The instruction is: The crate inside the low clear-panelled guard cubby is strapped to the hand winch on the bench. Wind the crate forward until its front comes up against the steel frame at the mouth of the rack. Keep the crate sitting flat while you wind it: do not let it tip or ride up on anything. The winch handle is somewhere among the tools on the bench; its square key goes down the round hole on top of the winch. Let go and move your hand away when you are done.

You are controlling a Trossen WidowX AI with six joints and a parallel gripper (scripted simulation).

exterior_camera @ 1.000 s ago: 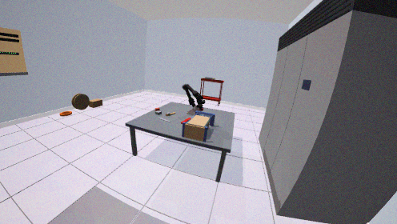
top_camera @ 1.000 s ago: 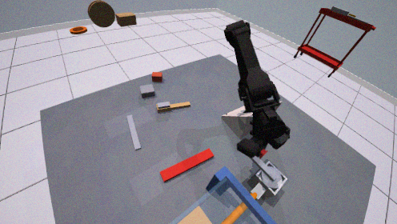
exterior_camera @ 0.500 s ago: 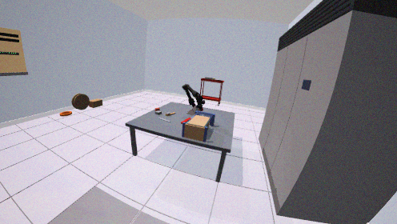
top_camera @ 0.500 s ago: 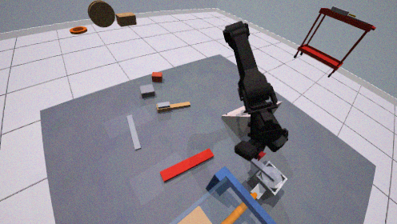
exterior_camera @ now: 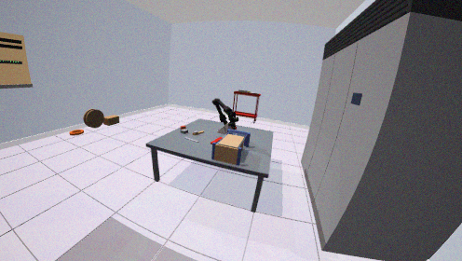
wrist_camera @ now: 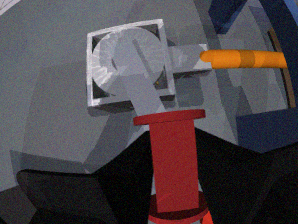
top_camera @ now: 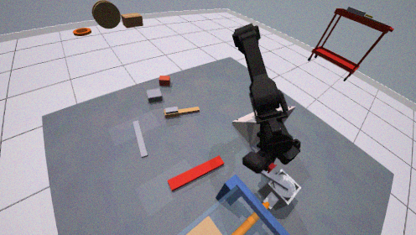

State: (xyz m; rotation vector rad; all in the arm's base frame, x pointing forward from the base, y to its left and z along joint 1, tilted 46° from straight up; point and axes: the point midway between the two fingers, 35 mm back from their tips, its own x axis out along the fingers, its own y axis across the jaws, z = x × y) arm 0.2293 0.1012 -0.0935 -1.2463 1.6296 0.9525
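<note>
The blue frame is 13 cm ahead of my gripper tip, 7 cm to the left of it and 3 cm below it. From my gripper tip the other things lie so: red knob: 2 cm to the right; then hand winch: 10 cm below, 7 cm to the left, 4 cm behind; then winch handle: 3 cm below, 2 cm to the left, 1 cm behind.
</note>
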